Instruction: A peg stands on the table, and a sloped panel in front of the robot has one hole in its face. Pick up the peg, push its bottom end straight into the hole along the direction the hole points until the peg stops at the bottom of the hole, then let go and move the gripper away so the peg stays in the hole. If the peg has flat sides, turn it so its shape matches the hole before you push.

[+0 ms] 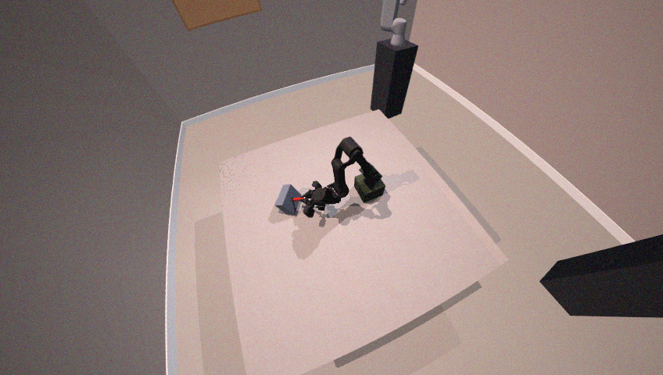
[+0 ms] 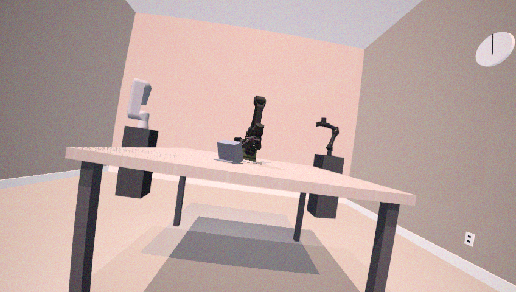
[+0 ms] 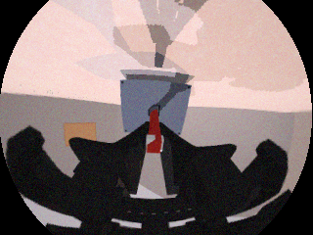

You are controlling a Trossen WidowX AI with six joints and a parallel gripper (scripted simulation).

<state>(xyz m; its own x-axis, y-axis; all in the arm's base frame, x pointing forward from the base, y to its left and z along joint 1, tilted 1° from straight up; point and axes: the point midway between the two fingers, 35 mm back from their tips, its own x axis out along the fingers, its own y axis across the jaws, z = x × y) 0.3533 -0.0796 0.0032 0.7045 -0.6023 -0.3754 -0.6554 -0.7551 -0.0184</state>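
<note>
Now: the sloped panel 5 cm ahead of my gripper tip, 5 cm to the right of it and 3 cm below it. The rest, counted from my gripper tip: red peg (1 cm behind, 1 cm to the left, 1 cm above).
</note>
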